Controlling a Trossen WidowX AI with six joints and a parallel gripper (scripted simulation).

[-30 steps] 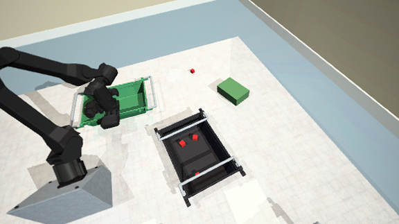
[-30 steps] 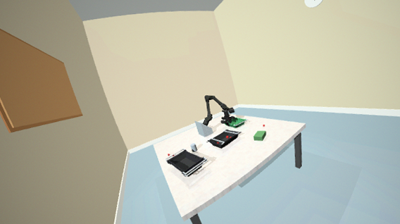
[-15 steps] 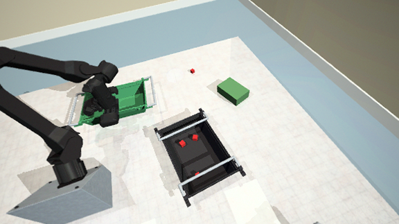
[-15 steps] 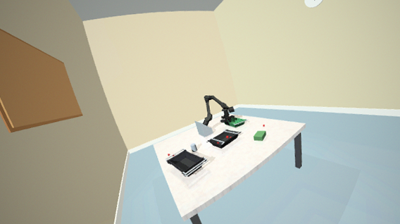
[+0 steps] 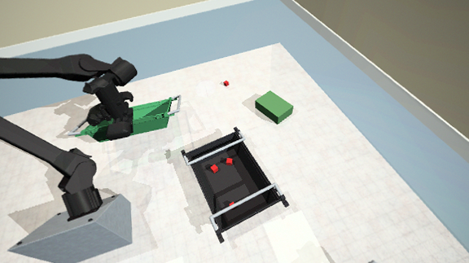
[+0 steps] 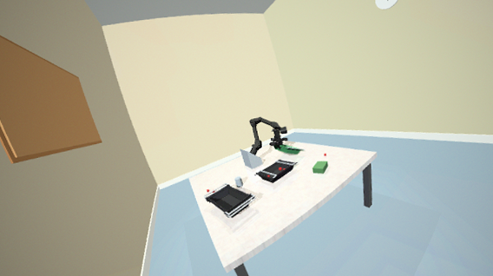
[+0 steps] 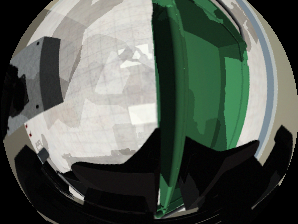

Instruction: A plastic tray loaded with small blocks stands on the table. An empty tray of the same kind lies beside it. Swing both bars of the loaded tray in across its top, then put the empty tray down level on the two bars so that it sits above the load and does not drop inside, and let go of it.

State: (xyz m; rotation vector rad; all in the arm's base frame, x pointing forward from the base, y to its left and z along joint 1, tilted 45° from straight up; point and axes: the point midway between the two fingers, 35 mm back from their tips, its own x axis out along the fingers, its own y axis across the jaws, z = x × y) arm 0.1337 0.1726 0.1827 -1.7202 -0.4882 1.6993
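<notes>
The green tray lies 80 mm to the left of my gripper tip and 20 mm ahead of it. The rest, counted from my gripper tip: small red marker 400 mm ahead, 150 mm to the left, 70 mm below; then grey cylinder 560 mm to the right, 80 mm ahead, 40 mm below; then dark green block 500 mm ahead, 80 mm to the right, 60 mm below.
</notes>
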